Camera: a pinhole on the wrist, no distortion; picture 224 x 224 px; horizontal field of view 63.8 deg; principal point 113.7 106.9 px. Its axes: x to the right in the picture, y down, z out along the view. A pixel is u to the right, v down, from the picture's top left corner.
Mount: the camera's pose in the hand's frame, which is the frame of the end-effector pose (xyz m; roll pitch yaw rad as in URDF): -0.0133 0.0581 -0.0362 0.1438 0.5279 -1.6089
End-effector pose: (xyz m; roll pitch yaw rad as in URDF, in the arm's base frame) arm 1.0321 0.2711 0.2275 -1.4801 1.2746 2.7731
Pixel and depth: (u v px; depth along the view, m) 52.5 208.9 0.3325
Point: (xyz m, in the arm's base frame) 0.8298 0.0015 0.1275
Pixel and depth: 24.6 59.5 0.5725
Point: 0.8771 -0.2891 0.4668
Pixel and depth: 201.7 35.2 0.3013
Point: 0.8495 0.2202 0.4678
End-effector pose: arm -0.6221 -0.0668 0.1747 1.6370 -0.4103 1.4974
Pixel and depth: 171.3 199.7 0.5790
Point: -0.2241 0.2488 -0.1617
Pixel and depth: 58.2 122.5 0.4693
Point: -0.1854 -0.1071 0.0819
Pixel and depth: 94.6 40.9 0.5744
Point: -0.1904 -0.3140 -0.1142
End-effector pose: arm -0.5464 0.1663 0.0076 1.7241 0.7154 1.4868
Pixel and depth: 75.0 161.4 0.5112
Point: -0.1024 0.0513 -0.1731
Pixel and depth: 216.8 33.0 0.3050
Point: -0.4878 -0.1454 -0.0514
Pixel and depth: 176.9 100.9 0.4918
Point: -0.3339 -0.1840 -0.1984
